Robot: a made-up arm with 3 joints. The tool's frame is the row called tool. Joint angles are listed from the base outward.
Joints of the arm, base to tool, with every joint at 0 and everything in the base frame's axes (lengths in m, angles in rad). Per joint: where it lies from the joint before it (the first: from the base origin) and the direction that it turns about. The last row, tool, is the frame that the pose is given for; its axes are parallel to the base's.
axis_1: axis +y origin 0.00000 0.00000 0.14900
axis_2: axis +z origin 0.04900 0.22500 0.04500
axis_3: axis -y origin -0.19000 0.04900 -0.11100
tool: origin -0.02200 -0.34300 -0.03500
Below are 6 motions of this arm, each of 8 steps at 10 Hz.
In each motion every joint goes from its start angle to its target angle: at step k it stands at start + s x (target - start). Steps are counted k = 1, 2, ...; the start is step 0. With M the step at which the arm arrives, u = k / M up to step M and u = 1 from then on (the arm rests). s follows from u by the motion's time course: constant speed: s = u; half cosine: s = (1 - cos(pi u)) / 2; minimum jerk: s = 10 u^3 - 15 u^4 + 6 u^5.
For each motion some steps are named. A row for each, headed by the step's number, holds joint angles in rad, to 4 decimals.
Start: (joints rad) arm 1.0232 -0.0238 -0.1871
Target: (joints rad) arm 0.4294 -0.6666 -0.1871
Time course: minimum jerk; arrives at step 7
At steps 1, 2, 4, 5, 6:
1: 1.0094 -0.0388 -0.1871
2: 0.9373 -0.1168 -0.1871
4: 0.6478 -0.4301 -0.1871
5: 0.5153 -0.5736 -0.1871
6: 0.4432 -0.6516 -0.1871

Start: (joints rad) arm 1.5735 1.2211 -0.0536
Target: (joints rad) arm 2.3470 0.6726 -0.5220
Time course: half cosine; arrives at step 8
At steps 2, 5, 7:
2: 1.6868 1.1408 -0.1222
5: 2.1083 0.8419 -0.3774
7: 2.3176 0.6935 -0.5042

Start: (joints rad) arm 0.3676 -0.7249 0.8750
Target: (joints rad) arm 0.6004 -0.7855 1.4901
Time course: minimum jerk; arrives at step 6
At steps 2, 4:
2: 0.4165 -0.7376 1.0041
4: 0.5515 -0.7728 1.3610

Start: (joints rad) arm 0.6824 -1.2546 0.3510
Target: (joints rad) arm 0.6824 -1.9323 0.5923
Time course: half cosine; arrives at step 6
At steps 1, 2, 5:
1: 0.6824 -1.3000 0.3672
2: 0.6824 -1.4240 0.4113
5: 0.6824 -1.8869 0.5761

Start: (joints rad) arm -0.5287 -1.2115 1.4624
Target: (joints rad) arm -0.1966 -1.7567 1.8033
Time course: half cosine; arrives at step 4
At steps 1, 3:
1: -0.4801 -1.2913 1.5123
3: -0.2452 -1.6769 1.7534

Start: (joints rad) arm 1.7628 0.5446 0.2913
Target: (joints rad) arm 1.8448 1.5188 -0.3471
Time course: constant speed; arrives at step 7
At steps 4, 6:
4: 1.8097 1.1013 -0.0735
6: 1.8331 1.3796 -0.2559

